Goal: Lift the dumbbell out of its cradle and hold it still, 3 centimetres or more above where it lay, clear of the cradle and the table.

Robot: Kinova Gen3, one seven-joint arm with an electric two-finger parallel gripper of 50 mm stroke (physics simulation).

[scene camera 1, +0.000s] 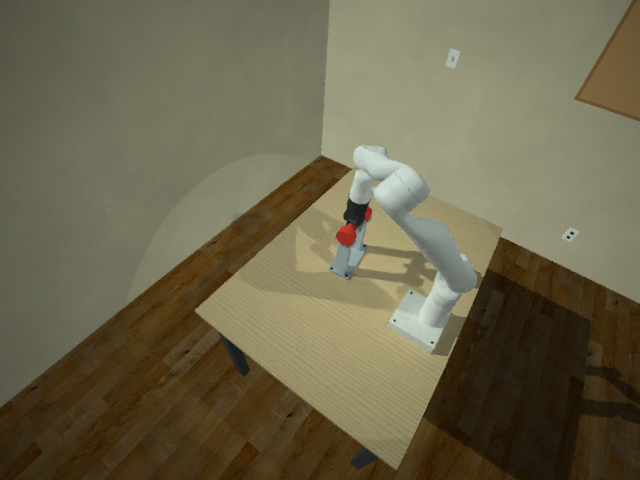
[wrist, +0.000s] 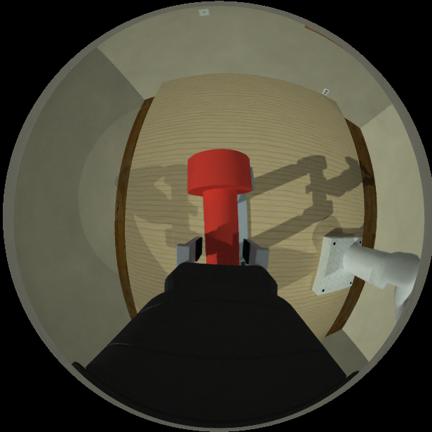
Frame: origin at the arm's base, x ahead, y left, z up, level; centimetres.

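Where they show: gripper, between the fingertips: (scene camera 1: 353, 227); arm's base, origin of its link: (scene camera 1: 431, 316).
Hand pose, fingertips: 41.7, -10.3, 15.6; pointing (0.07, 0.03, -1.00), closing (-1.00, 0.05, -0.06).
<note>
Things, the pixels of their top centre, and the offset from my fingertips, as dx, dy, dz. Level surfaces: height alone.
- red dumbbell, centre of its top: (scene camera 1: 355, 217) -0.1, -0.6, +5.3
- light grey cradle, centre of its top: (scene camera 1: 354, 226) -0.1, -0.6, +0.5
- wooden table, height of its surface: dz -20.3
A red dumbbell (scene camera 1: 345, 235) (wrist: 220, 172) rests level on top of a light grey cradle (scene camera 1: 342, 260) (wrist: 243, 215) that stands on the table. In the scene view one head faces the camera and the other shows partly behind the gripper. My gripper (scene camera 1: 352, 223) (wrist: 222, 246) is open, pointing down over the middle of the dumbbell. In the wrist view the bar runs between the two fingers, with a gap on each side of it. The near head is hidden in the wrist view by the gripper's body.
The cradle has upright posts on a base plate bolted to the wooden table (scene camera 1: 310, 330) (wrist: 225, 107). The arm's white base plate (scene camera 1: 413, 330) (wrist: 325, 270) stands on the same table, right of the cradle. The arm reaches over from there.
</note>
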